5 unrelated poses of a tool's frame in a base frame.
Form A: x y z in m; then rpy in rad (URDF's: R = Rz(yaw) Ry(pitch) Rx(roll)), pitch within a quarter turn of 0, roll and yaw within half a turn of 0.
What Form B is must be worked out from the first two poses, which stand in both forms.
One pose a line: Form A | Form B
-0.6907 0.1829 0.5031 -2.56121 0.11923 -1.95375 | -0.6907 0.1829 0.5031 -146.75 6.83 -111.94
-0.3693 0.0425 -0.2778 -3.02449 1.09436 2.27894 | -0.3693 0.0425 -0.2778 -173.29 62.70 130.57
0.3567 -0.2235 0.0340 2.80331 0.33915 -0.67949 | 0.3567 -0.2235 0.0340 160.62 19.43 -38.93
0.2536 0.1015 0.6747 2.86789 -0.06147 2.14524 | 0.2536 0.1015 0.6747 164.32 -3.52 122.91
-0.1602 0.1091 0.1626 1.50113 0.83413 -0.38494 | -0.1602 0.1091 0.1626 86.01 47.79 -22.06
